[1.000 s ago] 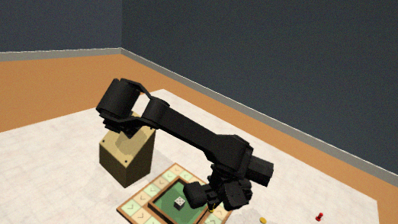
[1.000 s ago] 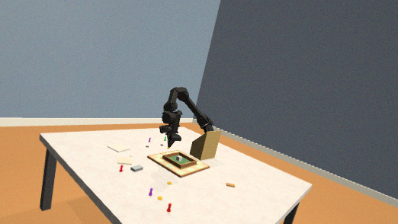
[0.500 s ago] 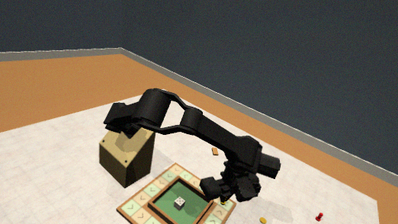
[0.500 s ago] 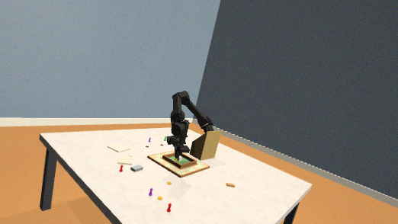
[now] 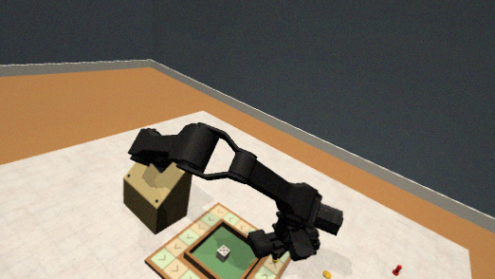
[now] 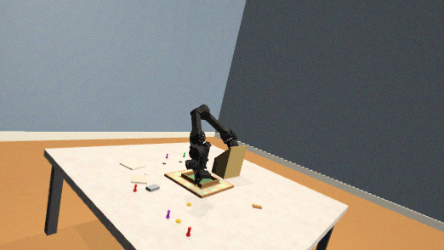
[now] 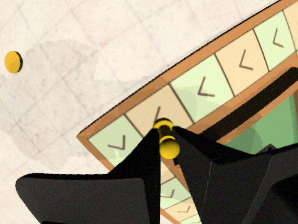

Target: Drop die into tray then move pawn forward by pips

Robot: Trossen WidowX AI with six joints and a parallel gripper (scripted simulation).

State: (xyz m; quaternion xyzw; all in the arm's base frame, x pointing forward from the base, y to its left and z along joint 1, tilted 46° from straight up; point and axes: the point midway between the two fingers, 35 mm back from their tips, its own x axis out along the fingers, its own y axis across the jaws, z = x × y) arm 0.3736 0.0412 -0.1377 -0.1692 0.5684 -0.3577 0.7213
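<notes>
The yellow pawn is 10 mm above my gripper tip. The rest, counted from my gripper tip: white die: 100 mm behind, 100 mm to the right, 10 mm below; green dice tray: 100 mm behind, 90 mm to the right, 30 mm below; grey block: 200 mm ahead, 70 mm to the right, 30 mm below.
</notes>
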